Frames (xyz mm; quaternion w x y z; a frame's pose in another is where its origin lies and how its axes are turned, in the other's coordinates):
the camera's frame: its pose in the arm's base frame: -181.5 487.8 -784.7 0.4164 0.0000 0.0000 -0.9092
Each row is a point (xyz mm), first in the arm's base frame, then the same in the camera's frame.
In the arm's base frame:
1: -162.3 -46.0 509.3
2: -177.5 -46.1 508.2
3: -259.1 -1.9 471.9
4: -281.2 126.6 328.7
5: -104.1 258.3 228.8
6: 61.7 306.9 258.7
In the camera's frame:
1: 391.6 363.2 1294.0
2: 401.6 351.8 1292.9
3: 421.5 261.1 1256.6
4: 338.6 160.5 1113.4
5: 123.2 208.5 1013.5
6: -21.9 302.3 1043.4

